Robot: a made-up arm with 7 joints. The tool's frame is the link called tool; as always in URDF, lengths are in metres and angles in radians. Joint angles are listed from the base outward. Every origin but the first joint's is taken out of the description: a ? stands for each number. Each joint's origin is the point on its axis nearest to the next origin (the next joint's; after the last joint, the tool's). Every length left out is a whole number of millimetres.
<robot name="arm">
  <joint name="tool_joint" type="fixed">
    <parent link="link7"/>
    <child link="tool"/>
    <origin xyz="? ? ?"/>
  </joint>
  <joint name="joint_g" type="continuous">
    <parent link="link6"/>
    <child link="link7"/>
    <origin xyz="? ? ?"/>
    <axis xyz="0 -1 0"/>
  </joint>
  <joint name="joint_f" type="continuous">
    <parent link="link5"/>
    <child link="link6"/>
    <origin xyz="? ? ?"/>
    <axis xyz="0 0 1"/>
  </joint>
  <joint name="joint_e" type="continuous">
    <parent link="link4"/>
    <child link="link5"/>
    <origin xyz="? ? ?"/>
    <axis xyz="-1 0 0"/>
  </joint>
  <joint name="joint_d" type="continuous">
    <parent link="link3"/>
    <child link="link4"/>
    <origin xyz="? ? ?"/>
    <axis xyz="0 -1 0"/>
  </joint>
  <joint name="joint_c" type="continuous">
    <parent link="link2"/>
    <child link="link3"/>
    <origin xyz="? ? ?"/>
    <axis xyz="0 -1 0"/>
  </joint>
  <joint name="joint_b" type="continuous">
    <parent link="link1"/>
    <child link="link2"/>
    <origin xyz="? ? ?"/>
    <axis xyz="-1 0 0"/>
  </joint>
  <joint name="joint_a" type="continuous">
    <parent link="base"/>
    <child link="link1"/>
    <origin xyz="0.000 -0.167 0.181"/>
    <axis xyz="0 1 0"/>
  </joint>
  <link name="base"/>
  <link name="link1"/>
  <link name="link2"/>
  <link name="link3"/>
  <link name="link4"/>
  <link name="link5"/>
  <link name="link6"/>
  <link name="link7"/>
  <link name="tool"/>
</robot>
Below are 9 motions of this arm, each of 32 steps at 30 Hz.
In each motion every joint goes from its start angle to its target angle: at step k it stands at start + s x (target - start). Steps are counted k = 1, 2, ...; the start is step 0. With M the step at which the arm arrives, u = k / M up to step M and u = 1 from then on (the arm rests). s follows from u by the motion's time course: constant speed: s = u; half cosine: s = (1 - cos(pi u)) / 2; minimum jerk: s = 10 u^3 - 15 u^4 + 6 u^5.
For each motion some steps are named. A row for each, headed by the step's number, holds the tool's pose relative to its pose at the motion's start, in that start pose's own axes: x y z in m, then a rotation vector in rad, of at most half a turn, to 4 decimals.
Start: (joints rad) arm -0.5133 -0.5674 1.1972 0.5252 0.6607 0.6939 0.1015
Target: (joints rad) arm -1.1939 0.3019 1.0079 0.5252 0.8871 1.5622 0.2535
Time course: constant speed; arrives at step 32
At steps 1, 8, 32:
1: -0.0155 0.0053 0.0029 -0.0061 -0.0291 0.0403
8: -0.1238 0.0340 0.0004 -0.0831 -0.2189 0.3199
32: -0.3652 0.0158 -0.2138 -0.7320 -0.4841 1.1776

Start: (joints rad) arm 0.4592 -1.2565 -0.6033 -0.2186 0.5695 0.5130 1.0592
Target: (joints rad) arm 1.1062 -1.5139 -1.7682 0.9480 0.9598 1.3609 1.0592
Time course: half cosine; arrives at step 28
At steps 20, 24, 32:
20: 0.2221 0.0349 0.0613 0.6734 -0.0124 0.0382
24: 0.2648 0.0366 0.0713 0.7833 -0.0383 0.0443
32: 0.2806 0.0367 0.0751 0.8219 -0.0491 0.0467

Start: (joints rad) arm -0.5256 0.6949 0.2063 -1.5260 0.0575 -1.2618 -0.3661
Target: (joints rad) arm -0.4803 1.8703 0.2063 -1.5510 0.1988 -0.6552 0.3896
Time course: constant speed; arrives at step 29
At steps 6, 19, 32:
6: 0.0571 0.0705 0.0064 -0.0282 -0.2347 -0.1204
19: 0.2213 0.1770 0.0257 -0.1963 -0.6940 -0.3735
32: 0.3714 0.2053 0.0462 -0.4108 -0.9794 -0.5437

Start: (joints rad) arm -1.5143 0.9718 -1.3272 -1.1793 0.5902 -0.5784 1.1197
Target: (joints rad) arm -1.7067 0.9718 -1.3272 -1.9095 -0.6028 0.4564 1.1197
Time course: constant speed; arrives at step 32
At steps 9, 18, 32:
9: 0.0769 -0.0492 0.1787 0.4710 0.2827 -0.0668
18: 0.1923 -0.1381 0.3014 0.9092 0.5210 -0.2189
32: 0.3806 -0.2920 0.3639 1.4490 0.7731 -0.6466

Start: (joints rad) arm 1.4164 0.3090 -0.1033 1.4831 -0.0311 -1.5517 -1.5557
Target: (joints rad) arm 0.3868 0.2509 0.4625 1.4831 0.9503 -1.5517 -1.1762
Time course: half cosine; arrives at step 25
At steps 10, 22, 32:
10: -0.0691 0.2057 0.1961 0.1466 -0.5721 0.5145
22: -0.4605 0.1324 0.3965 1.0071 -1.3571 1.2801
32: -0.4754 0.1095 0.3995 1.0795 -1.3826 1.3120

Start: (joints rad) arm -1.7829 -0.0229 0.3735 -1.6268 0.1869 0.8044 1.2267
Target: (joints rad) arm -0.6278 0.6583 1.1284 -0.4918 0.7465 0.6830 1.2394
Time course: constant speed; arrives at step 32
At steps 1, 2, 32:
1: -0.0076 0.0006 -0.0063 -0.0366 0.0042 0.0190
2: -0.0155 0.0005 -0.0117 -0.0732 0.0098 0.0393
32: -0.1384 -0.2201 0.2801 -0.7199 0.2636 1.2073

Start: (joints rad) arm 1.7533 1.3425 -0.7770 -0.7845 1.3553 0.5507 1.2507
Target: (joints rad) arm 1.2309 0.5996 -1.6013 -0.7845 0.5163 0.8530 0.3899
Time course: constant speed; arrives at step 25
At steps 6, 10, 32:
6: 0.0679 -0.0078 0.0723 0.3296 -0.0722 -0.0490
10: 0.0994 -0.0162 0.1287 0.5416 -0.1113 -0.0167
32: 0.1039 -0.0588 0.3512 1.1148 -0.1699 0.4817

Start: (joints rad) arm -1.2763 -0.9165 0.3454 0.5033 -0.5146 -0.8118 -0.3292
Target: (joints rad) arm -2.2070 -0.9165 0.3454 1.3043 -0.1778 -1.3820 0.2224
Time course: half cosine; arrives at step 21
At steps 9, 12, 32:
9: -0.0339 -0.0149 0.1306 0.3532 -0.3638 0.2352
12: -0.0635 -0.0374 0.2171 0.6387 -0.5095 0.2965
32: -0.1104 -0.1288 0.3761 1.2129 -0.5885 0.2434

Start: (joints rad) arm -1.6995 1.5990 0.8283 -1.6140 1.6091 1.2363 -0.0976
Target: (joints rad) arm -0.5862 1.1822 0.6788 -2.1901 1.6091 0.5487 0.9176
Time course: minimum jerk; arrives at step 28
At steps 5, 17, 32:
5: 0.0004 0.0103 -0.0297 -0.0514 -0.0390 -0.0050
17: -0.1183 -0.0141 -0.5415 -0.7924 -0.5752 0.3026
32: -0.2546 -0.1668 -0.7407 -1.0249 -0.7406 0.6756

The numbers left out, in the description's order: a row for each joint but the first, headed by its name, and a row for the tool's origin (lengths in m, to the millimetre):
tool: 0.115 0.000 0.064
joint_g: -0.080 0.151 0.000
joint_f: 0.000 0.100 -0.325
joint_e: -0.054 0.000 -0.095
joint_d: 0.111 0.000 0.109
joint_c: 0.000 0.326 -0.070
joint_b: -0.386 0.000 -0.103

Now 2 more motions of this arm.
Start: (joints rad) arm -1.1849 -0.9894 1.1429 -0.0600 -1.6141 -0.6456 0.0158
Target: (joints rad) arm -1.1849 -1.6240 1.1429 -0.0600 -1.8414 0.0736 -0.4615
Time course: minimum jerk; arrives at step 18
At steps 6, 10, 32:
6: 0.0066 0.0833 0.0274 0.1507 0.0603 0.1638
10: 0.0069 0.2219 0.1075 0.3676 0.1012 0.5148
32: -0.0086 0.3288 0.2131 0.4817 0.0360 0.8945

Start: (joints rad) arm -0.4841 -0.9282 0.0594 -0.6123 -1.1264 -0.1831 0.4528
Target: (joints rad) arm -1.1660 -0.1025 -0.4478 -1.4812 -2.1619 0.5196 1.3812
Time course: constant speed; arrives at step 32
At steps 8, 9, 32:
8: 0.0588 -0.0820 0.0119 -0.0138 -0.2009 -0.0534
9: 0.0699 -0.0904 0.0125 -0.0138 -0.2373 -0.0618
32: 0.4355 -0.1703 -0.0021 0.2036 -1.6458 -0.1909

